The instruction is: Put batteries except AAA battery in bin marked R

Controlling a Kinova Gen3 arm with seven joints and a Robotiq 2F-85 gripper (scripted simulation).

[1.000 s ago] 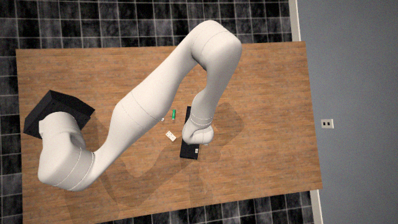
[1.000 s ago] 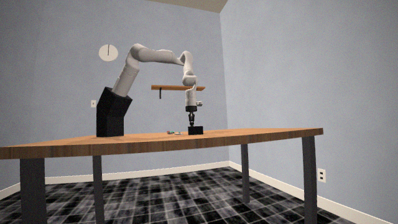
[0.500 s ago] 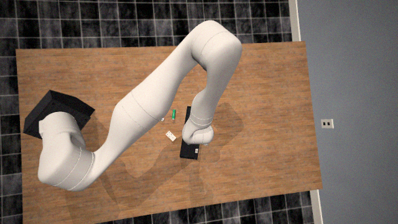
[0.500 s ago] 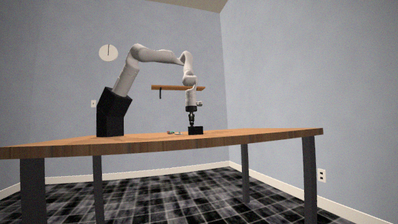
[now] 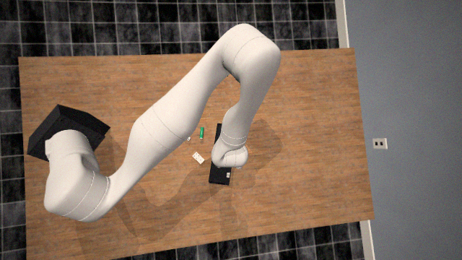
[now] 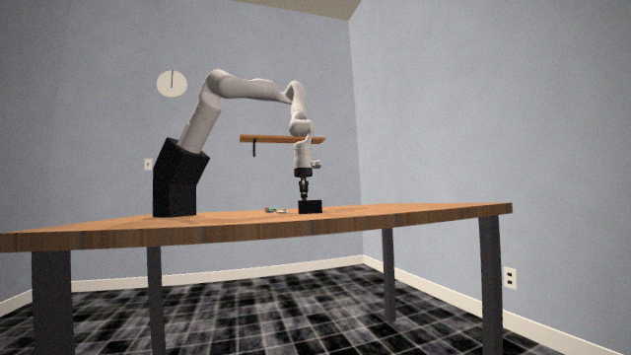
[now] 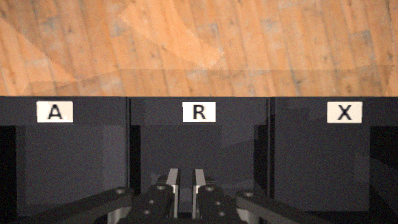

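My gripper is now 2 cm to the left of the black bin, 1 cm short of it and 1 cm above it. From my hand the other things lie so: tiny white thing 10 cm to the left, 10 cm behind, 3 cm below; red battery 16 cm to the left, 9 cm behind, 3 cm below; flat white item 9 cm behind, 3 cm below, 1 cm to the left.
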